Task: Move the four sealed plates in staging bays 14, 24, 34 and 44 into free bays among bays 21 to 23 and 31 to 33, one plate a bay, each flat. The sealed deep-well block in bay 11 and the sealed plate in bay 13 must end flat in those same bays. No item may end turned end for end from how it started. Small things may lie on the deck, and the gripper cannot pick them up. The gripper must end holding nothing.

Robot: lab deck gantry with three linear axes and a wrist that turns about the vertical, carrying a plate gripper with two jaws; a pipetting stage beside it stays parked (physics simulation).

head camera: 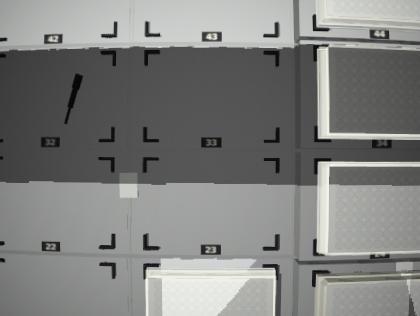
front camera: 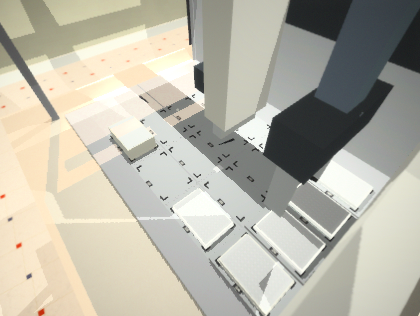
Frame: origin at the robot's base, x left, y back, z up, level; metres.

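Where they show: gripper, between the fingertips: (front camera: pixel 292 191); robot's base, origin of its link: (front camera: pixel 111 136).
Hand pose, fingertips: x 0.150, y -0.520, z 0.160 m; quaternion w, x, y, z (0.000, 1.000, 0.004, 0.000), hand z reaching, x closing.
Things, the pixels of their centre, and the offset from my fingertips. "spot": a spot on its surface instead.
- bay 14, a spot on its surface: (head camera: pixel 370 297) spot: dx -0.081, dy -0.018, dz -0.131 m
- bay 24, a spot on its surface: (head camera: pixel 375 215) (front camera: pixel 281 230) spot: dx -0.005, dy -0.020, dz -0.131 m
- bay 34, a spot on its surface: (head camera: pixel 375 95) (front camera: pixel 310 201) spot: dx +0.103, dy -0.019, dz -0.131 m
- bay 44, a spot on its surface: (head camera: pixel 375 10) spot: dx +0.182, dy -0.022, dz -0.131 m
- sealed plate, middle of its body: (head camera: pixel 210 312) (front camera: pixel 202 215) dx -0.107, dy +0.128, dz -0.153 m
- sealed deep-well block, middle of its body: (front camera: pixel 132 136) dx -0.107, dy +0.456, dz -0.139 m
- thin dark tool, middle of its body: (head camera: pixel 72 99) (front camera: pixel 226 142) dx +0.104, dy +0.268, dz -0.157 m
- small pale piece, middle of its body: (head camera: pixel 128 185) (front camera: pixel 218 168) dx +0.018, dy +0.211, dz -0.159 m
- small dark item, middle of its body: (front camera: pixel 144 99) dx +0.024, dy +0.617, dz -0.157 m
Sealed plates lie flat in bay 14 (front camera: pixel 255 272) (head camera: pixel 370 297), bay 24 (front camera: pixel 290 240) (head camera: pixel 375 215), bay 34 (front camera: pixel 320 207) (head camera: pixel 375 95) and bay 44 (front camera: pixel 347 182) (head camera: pixel 375 10). The sealed plate (front camera: pixel 202 217) (head camera: pixel 210 297) in bay 13 lies flat. The sealed deep-well block (front camera: pixel 132 137) sits flat in bay 11 in the front view. My gripper (front camera: pixel 296 194) is open, its jaws wide apart and holding nothing, above the deck near the plates in bays 24 and 34. Its far jaw is mostly hidden by the dark gripper body. The jaws do not show in the head view.
A thin dark tool (front camera: pixel 226 142) (head camera: pixel 74 97) lies in bay 32. A small pale piece (front camera: pixel 216 170) (head camera: pixel 128 185) shows between bays 22 and 23. Another small dark item (front camera: pixel 144 99) lies at the deck's far left. The pale pipetting column (front camera: pixel 240 65) stands behind bays 31 to 33.
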